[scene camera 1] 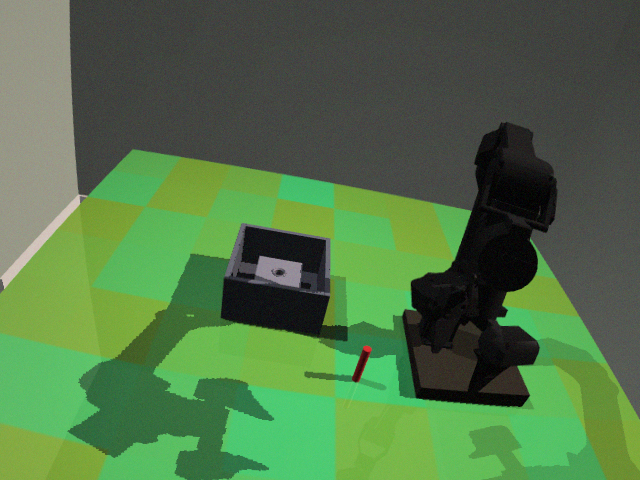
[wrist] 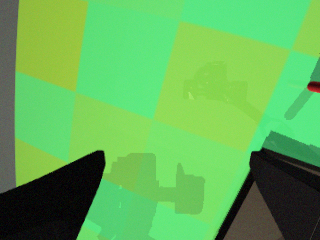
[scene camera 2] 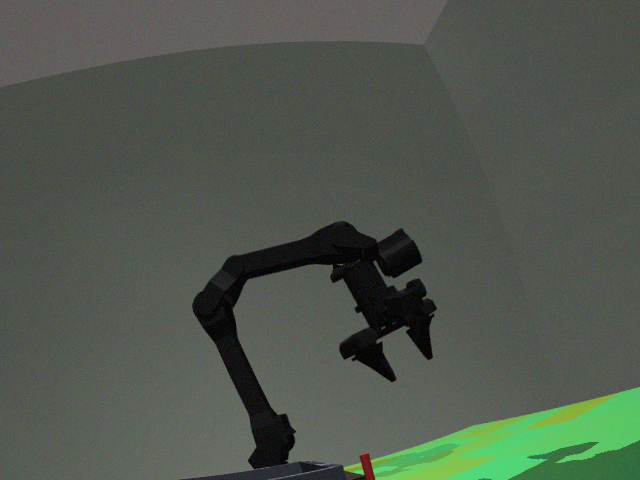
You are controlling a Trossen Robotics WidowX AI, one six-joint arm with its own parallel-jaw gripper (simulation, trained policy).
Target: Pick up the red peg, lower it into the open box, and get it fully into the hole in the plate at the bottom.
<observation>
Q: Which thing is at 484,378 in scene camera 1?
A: My gripper.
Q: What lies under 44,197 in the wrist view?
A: My gripper.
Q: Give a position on a dark box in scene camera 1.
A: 303,309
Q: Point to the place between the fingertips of my gripper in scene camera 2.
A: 413,369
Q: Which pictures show the grey plate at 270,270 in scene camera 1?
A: Scene camera 1 only.
</observation>
